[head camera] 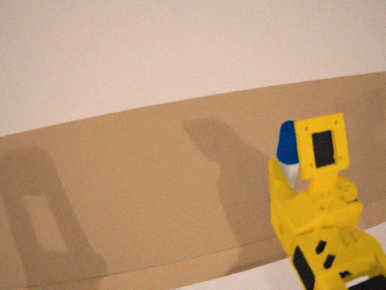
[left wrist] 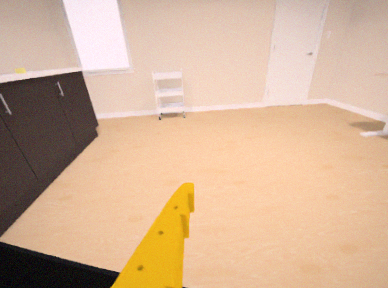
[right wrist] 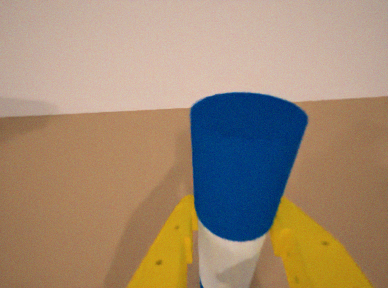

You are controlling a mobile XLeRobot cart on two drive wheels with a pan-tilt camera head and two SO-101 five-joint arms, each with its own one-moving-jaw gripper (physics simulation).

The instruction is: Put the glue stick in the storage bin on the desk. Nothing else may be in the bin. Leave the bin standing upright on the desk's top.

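Frame: origin at the left arm's base, x ahead, y left, z up, level; millimetres.
Where they show: left hand, tool point: (left wrist: 193, 193); right hand, tool point: (head camera: 275, 161) (right wrist: 197, 207).
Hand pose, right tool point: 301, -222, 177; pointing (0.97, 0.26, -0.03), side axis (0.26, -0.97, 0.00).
Note:
After its pixels a point has its place, as x, y, z.
The glue stick (head camera: 287, 142) {290, -228, 208} (right wrist: 242, 165), with a blue cap and a white body, stands roughly upright at the right of the head view. My right gripper (head camera: 290, 172) {301, -222, 177} (right wrist: 236, 215) is shut on it, with the jaws pressing on both sides just around the cap's lower edge. Its base is mostly hidden, so whether it touches the brown desk top (head camera: 135, 175) {341, -80, 125} (right wrist: 65, 200) {323, -113, 125} cannot be told. My left gripper (left wrist: 187, 194) is fully open, with one notched jaw in view over the floor. The storage bin does not show in these views.
Shadows of the arm lie across the desk top, and a pale wall (head camera: 150, 45) {485, -90, 217} (right wrist: 150, 50) {492, -115, 202} rises behind it. In the left wrist view, dark cabinets (left wrist: 45, 120) {-1246, -1563, -246} stand at the left and a white cart (left wrist: 170, 76) {-2818, -926, -85} stands by the far wall.

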